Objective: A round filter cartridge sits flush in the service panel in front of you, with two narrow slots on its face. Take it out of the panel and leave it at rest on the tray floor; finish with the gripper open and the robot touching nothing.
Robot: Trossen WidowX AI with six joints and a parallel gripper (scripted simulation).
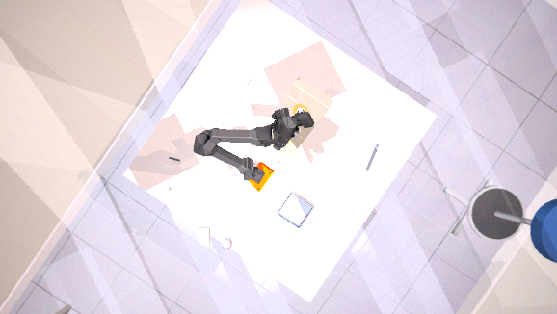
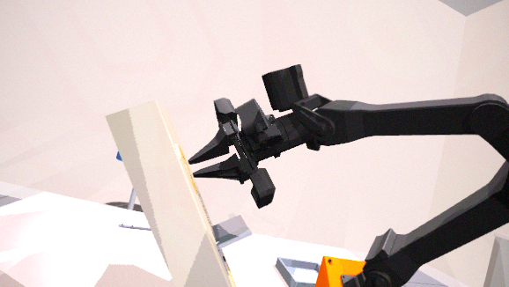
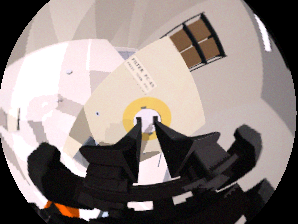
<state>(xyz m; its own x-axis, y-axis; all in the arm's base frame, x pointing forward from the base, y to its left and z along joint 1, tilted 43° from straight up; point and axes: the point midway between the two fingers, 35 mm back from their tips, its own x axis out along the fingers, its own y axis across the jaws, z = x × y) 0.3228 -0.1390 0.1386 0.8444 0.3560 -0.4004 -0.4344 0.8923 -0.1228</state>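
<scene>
Right now my gripper tip is 2 cm short of the round filter cartridge and 1 cm above it. Round my gripper tip: grey tray (42 cm behind, 27 cm to the right, 27 cm below).
</scene>
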